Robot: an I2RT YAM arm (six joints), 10 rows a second.
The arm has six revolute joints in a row. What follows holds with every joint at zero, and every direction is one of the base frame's.
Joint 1 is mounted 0.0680 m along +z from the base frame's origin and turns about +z.
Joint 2 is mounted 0.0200 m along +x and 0.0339 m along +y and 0.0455 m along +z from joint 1 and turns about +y.
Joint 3 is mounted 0.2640 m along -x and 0.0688 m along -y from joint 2 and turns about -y.
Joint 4 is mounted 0.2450 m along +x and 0.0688 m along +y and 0.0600 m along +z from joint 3 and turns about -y.
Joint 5 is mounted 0.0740 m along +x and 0.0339 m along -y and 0.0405 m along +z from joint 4 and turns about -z.
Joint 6 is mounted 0.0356 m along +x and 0.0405 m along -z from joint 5 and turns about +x.
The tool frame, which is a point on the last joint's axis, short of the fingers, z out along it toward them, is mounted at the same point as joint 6; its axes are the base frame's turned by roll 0.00, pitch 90.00 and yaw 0.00 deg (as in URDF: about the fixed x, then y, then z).
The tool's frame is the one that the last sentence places.
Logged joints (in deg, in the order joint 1, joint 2, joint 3, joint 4, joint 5, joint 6), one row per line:
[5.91 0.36 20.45 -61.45 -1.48 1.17]
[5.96 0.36 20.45 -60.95 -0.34 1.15]
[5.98 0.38 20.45 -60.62 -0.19 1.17]
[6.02 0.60 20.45 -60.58 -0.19 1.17]
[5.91 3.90 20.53 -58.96 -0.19 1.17]
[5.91 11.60 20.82 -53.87 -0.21 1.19]
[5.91 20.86 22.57 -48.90 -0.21 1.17]
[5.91 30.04 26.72 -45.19 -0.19 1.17]
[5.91 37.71 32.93 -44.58 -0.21 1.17]
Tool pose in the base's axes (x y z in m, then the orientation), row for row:
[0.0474 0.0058 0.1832 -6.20 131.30 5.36]
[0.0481 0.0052 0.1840 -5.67 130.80 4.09]
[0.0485 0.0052 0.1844 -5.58 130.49 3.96]
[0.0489 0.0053 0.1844 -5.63 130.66 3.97]
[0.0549 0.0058 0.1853 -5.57 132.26 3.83]
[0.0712 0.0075 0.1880 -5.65 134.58 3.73]
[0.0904 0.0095 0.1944 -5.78 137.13 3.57]
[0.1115 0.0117 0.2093 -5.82 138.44 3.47]
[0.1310 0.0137 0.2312 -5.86 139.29 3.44]
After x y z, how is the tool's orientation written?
As a rotation vector, in degrees.
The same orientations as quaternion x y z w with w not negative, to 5 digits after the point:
[-0.04298 0.91019 0.03716 0.41028]
[-0.03939 0.90862 0.02841 0.41480]
[-0.03881 0.90751 0.02754 0.41732]
[-0.03913 0.90813 0.02759 0.41595]
[-0.03849 0.91388 0.02646 0.40328]
[-0.03870 0.92188 0.02555 0.38470]
[-0.03921 0.93023 0.02422 0.36408]
[-0.03928 0.93434 0.02342 0.35343]
[-0.03942 0.93694 0.02314 0.34648]

